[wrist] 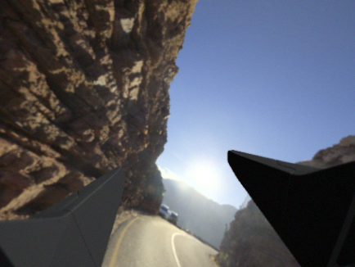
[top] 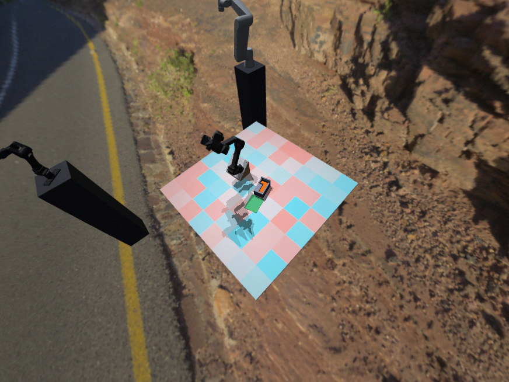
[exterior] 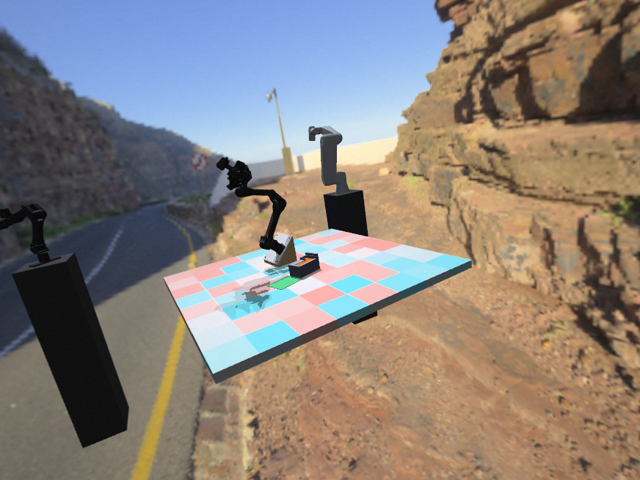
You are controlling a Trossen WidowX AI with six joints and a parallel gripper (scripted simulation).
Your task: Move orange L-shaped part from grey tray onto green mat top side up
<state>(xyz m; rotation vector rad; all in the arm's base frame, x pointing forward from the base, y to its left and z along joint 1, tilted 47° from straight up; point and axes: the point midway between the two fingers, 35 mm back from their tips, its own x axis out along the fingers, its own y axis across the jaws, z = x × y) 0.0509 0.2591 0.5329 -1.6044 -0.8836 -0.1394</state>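
Right now my gripper tip is 90 mm short of the orange L-shaped part, 250 mm to the right of it and 600 mm above it. Round my gripper tip: green mat (150 mm ahead, 100 mm to the left, 660 mm below).
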